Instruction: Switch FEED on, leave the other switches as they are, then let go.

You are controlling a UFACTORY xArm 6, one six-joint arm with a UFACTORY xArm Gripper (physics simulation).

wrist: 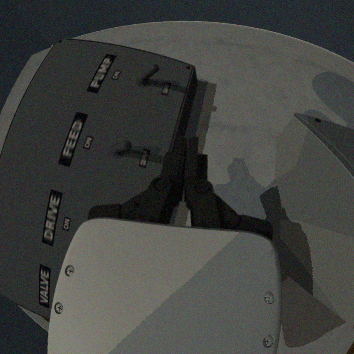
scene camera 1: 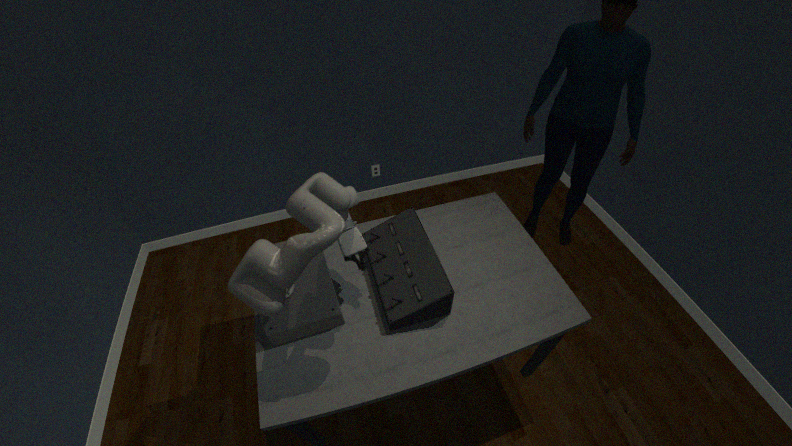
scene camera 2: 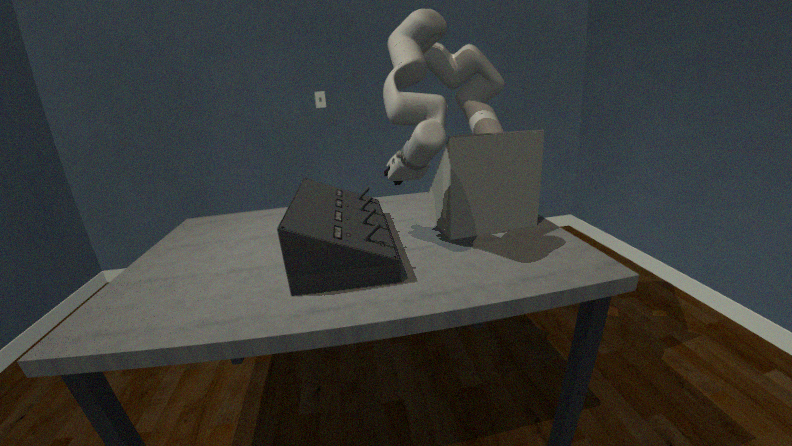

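Seen in the pictures: gripper, fingertip midpoint: (wrist: 187, 150) (scene camera 1: 363, 270) (scene camera 2: 396, 180); arm's base, link origin: (scene camera 2: 498, 156).
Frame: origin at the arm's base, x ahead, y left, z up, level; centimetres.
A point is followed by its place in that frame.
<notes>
A dark sloped switch panel (scene camera 1: 429, 265) @(x 58.3, y -9.5, z -6.8 cm) (scene camera 2: 315, 213) @(x 57.9, y 9.1, z -7.8 cm) (wrist: 30, 145) @(x 57.2, y -3.3, z -7.5 cm) stands on the table. In the wrist view its labels PUMP, FEED, DRIVE and VALVE run from top to bottom. The FEED lever (wrist: 125, 147) @(x 40.8, y -4.1, z -9.4 cm) (scene camera 1: 386, 279) @(x 41.5, y -4.0, z -14.2 cm) (scene camera 2: 370, 217) @(x 43.4, y 7.9, z -11.2 cm) is blurred in the wrist view. The PUMP lever (wrist: 151, 74) @(x 40.3, y -15.9, z -10.6 cm) (scene camera 1: 394, 303) @(x 40.2, y -16.1, z -14.2 cm) (scene camera 2: 378, 231) @(x 43.8, y 19.9, z -10.4 cm) is beside it. In scene camera 2 the levers lean alike, toward the panel's low edge. My gripper (scene camera 1: 361, 264) @(x 32.9, y -2.8, z -4.7 cm) (scene camera 2: 392, 177) @(x 32.9, y -2.8, z -4.7 cm) (wrist: 187, 150) @(x 32.9, y -2.8, z -4.7 cm) is shut and empty, above the low edge, apart from the FEED lever. It hides the DRIVE and VALVE levers in the wrist view.
A large grey block (scene camera 1: 310, 318) @(x 7.6, y -11.6, z -11.7 cm) (scene camera 2: 493, 185) @(x 6.5, y 8.7, z -6.7 cm) stands on the table (scene camera 1: 498, 265) @(x 93.4, y -12.6, z -22.0 cm) (scene camera 2: 193, 288) @(x 91.8, y 12.4, z -22.0 cm) on the robot's side of the panel. The arm rises behind the block in scene camera 2. A person (scene camera 1: 593, 83) stands beyond the table's far corner in scene camera 1.
</notes>
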